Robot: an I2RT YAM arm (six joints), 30 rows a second.
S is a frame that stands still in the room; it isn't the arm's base.
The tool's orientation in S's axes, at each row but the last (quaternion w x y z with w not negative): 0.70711 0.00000 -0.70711 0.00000; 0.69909 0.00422 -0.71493 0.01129; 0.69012 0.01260 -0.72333 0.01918; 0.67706 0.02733 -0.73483 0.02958; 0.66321 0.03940 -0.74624 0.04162
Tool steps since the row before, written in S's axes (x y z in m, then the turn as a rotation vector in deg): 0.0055 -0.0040 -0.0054 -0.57 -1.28 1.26; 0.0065 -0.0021 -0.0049 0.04 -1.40 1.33; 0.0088 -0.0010 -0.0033 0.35 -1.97 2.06; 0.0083 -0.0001 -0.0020 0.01 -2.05 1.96; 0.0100 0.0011 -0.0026 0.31 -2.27 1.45
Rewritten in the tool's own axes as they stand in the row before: -0.0054 -0.0040 -0.0055 1.26 -1.28 0.57; -0.0051 -0.0022 -0.0063 1.32 -1.41 -0.04; -0.0037 -0.0014 -0.0086 2.02 -2.00 -0.36; -0.0027 -0.0008 -0.0081 1.95 -2.06 0.00; -0.0038 0.0000 -0.0097 1.41 -2.30 -0.22
